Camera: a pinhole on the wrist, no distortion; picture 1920 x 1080 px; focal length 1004.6 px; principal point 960.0 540.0 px. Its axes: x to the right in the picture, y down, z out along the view. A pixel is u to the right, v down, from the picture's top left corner.
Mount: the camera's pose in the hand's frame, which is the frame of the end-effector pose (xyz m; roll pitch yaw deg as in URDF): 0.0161 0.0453 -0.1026 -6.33 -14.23 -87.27
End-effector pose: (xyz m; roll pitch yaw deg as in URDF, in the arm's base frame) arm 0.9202 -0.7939 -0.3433 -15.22 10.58 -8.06
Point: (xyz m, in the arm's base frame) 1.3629 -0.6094 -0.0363
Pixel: 1061 1029
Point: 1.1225 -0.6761 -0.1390
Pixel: 1132 775
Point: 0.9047 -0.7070 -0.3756
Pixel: 706 50
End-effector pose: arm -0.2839 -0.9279 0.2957 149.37 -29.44 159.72
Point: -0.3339 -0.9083 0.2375
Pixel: 1825 415
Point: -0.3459 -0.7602 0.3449
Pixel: 901 984
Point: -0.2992 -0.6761 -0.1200
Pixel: 1322 170
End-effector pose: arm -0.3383 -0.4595 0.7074 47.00 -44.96 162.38
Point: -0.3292 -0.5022 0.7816
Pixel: 972 608
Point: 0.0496 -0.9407 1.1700
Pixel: outside the picture
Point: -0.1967 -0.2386 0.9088
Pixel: 1429 621
